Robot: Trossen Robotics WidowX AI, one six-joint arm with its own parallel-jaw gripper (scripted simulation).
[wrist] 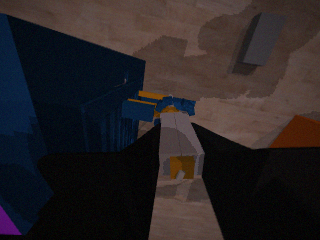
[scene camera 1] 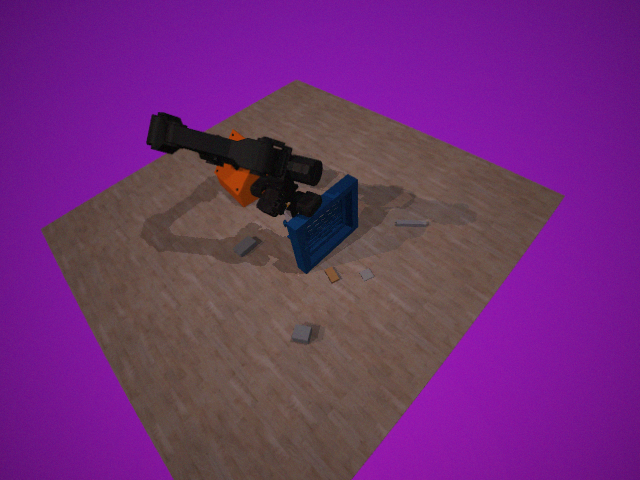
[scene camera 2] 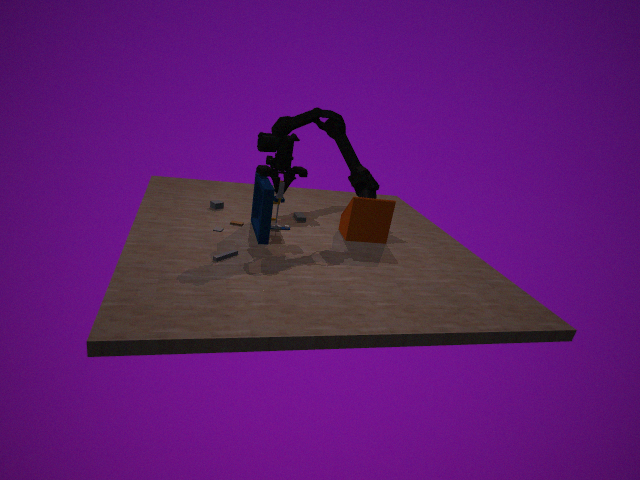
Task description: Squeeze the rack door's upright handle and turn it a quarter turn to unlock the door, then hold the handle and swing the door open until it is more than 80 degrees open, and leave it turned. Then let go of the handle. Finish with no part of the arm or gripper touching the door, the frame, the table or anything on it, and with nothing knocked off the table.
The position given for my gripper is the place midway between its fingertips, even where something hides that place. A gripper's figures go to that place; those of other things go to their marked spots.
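Here in the wrist view, my gripper [wrist: 175,127] is 0.11 m from the lens, and a blue rack door [wrist: 109,118] is 0.11 m from the lens as well.
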